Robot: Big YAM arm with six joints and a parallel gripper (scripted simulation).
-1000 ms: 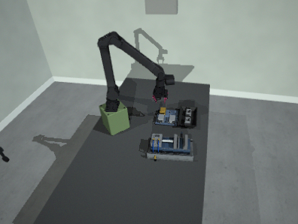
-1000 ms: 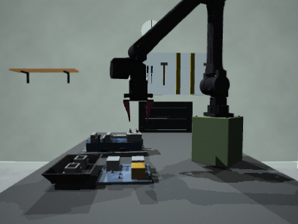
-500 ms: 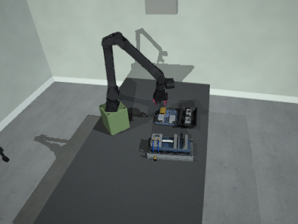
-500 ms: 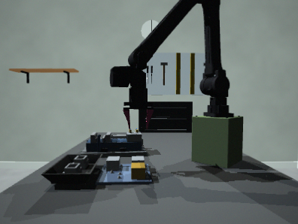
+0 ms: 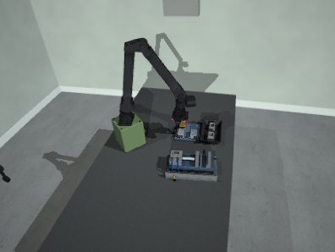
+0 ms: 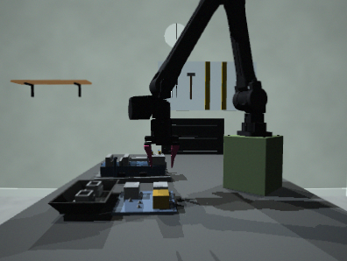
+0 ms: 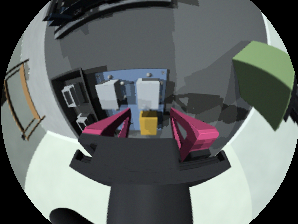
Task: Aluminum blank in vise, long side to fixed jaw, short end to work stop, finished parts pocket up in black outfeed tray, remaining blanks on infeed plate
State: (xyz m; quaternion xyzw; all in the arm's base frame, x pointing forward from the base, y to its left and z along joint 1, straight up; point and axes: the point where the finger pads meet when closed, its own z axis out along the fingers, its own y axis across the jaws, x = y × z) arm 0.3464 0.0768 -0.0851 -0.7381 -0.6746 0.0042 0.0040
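My gripper is now 80 mm above the gray aluminum blank. Round my hand: vise: 290 mm to the right, 90 mm ahead, 60 mm below; yellow brass blank: 90 mm to the left, 80 mm below, 10 mm ahead.
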